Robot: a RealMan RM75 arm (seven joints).
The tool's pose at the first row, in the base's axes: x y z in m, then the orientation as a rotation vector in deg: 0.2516, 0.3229, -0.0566, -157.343, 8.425, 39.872
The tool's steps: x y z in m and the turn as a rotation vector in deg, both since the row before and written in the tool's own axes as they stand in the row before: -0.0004, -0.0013, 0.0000, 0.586, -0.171, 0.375; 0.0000, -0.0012, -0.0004, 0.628, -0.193, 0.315; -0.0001, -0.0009, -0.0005, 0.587, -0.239, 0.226; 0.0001, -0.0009, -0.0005, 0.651, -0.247, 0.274; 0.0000, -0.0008, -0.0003, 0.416, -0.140, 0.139; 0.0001, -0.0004, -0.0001, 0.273, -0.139, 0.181; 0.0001, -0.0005, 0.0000, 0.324, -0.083, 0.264; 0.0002, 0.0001, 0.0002, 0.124, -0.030, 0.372; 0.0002, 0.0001, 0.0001, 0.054, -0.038, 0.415; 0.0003, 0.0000, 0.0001, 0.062, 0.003, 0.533; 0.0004, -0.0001, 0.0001, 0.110, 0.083, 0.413; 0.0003, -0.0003, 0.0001, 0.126, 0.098, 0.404; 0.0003, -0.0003, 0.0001, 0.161, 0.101, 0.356; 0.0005, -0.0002, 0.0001, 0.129, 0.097, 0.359; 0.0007, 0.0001, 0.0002, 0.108, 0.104, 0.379
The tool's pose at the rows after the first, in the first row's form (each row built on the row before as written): 0.2515, 0.3241, -0.0561, -156.760, 9.085, 40.051; 0.2519, 0.3251, -0.0554, -156.120, 9.667, 40.231; 0.2522, 0.3258, -0.0547, -155.490, 10.101, 40.457; 0.2527, 0.3265, -0.0541, -154.800, 10.615, 40.687; 0.2530, 0.3271, -0.0536, -154.362, 10.897, 40.798; 0.2532, 0.3274, -0.0535, -154.063, 11.192, 40.960; 0.2534, 0.3279, -0.0534, -153.745, 11.628, 41.057; 0.2535, 0.3279, -0.0537, -153.646, 12.162, 41.173; 0.2536, 0.3278, -0.0539, -153.611, 12.731, 41.332; 0.2538, 0.3278, -0.0541, -153.592, 13.473, 41.470; 0.2541, 0.3279, -0.0544, -153.551, 14.088, 41.450; 0.2544, 0.3282, -0.0545, -153.499, 14.699, 41.402; 0.2547, 0.3285, -0.0546, -153.410, 15.255, 41.324; 0.2551, 0.3287, -0.0549, -153.348, 15.805, 41.262; 0.2556, 0.3286, -0.0555, -153.308, 16.377, 41.204
